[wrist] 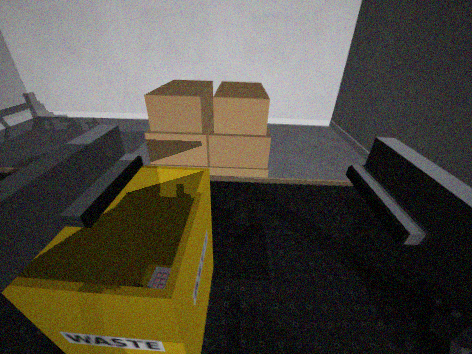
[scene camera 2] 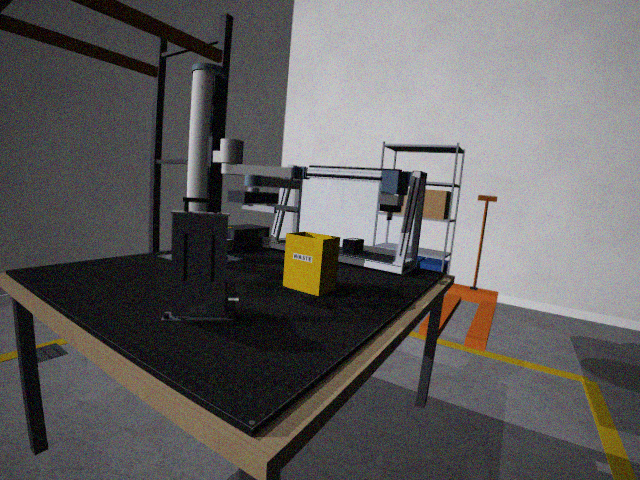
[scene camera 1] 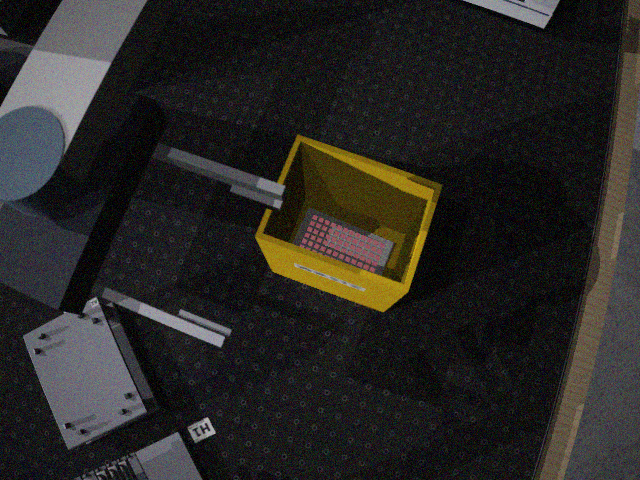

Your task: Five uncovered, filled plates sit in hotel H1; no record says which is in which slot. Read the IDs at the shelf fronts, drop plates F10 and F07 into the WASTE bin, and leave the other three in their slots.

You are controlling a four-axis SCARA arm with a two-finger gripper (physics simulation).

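Frame: origin at the arm's base, x ahead, y right, z down, level; millimetres.
Seen in the pictures: gripper, fingertip midpoint: [wrist: 244,150] [scene camera 2: 287,210] [scene camera 1: 255,267].
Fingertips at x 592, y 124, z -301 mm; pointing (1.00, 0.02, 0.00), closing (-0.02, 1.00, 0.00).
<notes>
A point is followed by its place in that frame.
The yellow WASTE bin [scene camera 1: 382,299] {x 711, y 86, z -116 mm} [scene camera 2: 305,276] {x 664, y 85, z -71 mm} [wrist: 125,312] {x 566, y 49, z -191 mm} stands upright on the dark table. A plate with pink-filled wells [scene camera 1: 343,242] {x 644, y 17, z -33 mm} [wrist: 160,277] {x 689, y 7, z -32 mm} lies inside on its floor, partly hidden by the walls; its ID cannot be read. My gripper [scene camera 1: 253,266] {x 592, y 124, z -301 mm} [wrist: 244,150] {x 592, y 124, z -301 mm} is open and empty, above and beside the bin. One finger overlaps the bin's left rim in scene camera 1. Part of hotel H1 [scene camera 1: 173,457] {x 525, y 366, z -21 mm} shows at the bottom left beside its label; it is the tall dark grey tower [scene camera 2: 199,242] {x 590, y 493, z -219 mm} in scene camera 2. Its plates and shelf IDs cannot be read.
A flat grey stand with small pegs [scene camera 1: 85,377] {x 391, y 303, z -72 mm} is between the hotel and the gripper. A white-framed gantry [scene camera 2: 413,222] {x 847, y -560, z -263 mm} and a small black box [scene camera 2: 353,245] {x 559, y -516, z -109 mm} stand behind the bin. Cardboard boxes [wrist: 240,117] stand beyond the table's wooden edge [scene camera 1: 573,361] {x 1016, y 68, z 0 mm}.
</notes>
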